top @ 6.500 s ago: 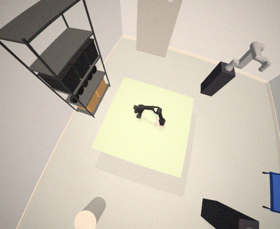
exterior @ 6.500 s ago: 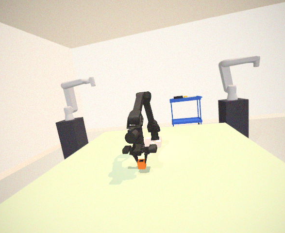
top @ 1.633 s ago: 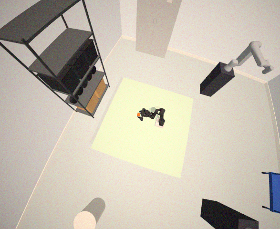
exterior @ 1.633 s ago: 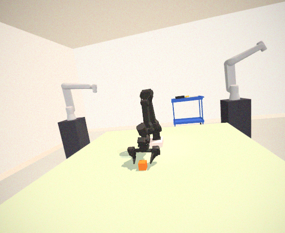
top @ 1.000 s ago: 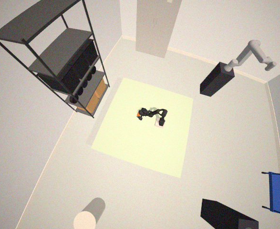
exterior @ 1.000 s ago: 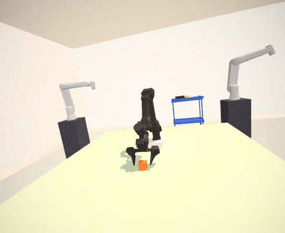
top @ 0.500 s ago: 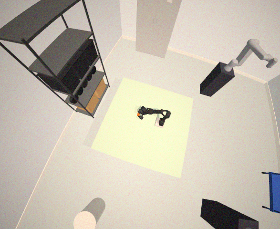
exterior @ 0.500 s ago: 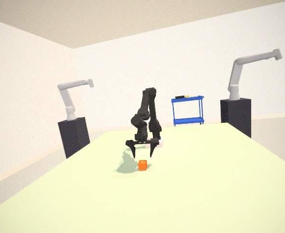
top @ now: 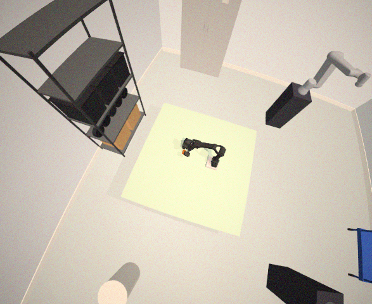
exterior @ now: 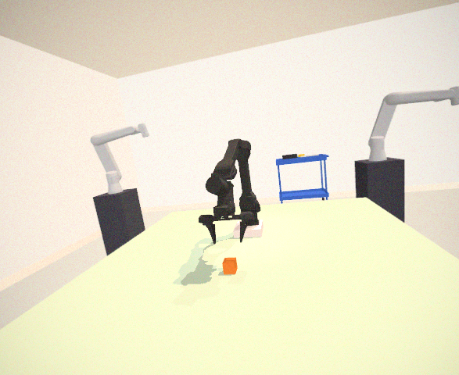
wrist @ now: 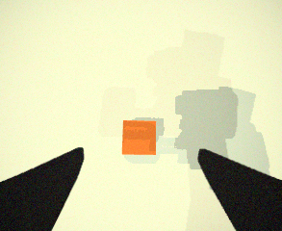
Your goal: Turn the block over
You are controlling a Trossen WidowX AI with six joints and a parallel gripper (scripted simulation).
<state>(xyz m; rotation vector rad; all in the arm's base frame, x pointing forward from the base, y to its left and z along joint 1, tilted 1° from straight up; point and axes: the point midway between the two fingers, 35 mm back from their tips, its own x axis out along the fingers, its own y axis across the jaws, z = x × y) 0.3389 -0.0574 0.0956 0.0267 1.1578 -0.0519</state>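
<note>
Right now the orange block is 80 mm below my gripper tip.
</note>
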